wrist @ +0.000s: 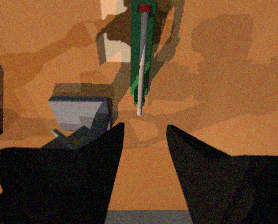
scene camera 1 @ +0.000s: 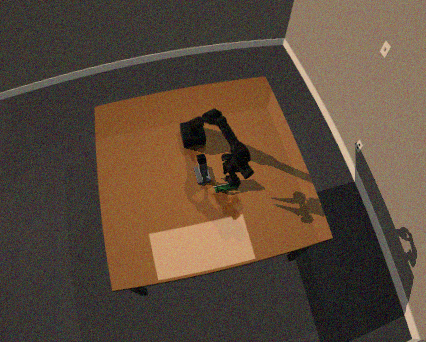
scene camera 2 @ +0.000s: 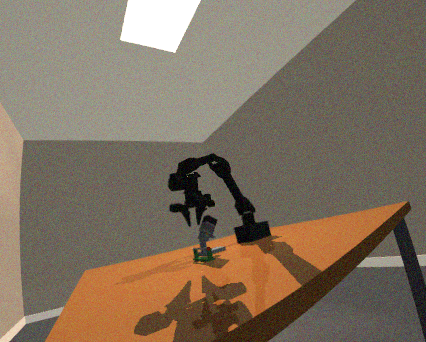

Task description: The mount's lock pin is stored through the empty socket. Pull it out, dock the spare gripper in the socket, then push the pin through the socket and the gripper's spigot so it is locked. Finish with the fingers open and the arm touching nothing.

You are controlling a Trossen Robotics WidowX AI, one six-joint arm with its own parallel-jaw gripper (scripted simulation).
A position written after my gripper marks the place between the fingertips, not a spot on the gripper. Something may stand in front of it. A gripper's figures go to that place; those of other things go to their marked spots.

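Labels:
My gripper [wrist: 145, 128] is 0.12 m from the lens, and then there's a mount [wrist: 86, 115] that's 0.29 m from the lens.

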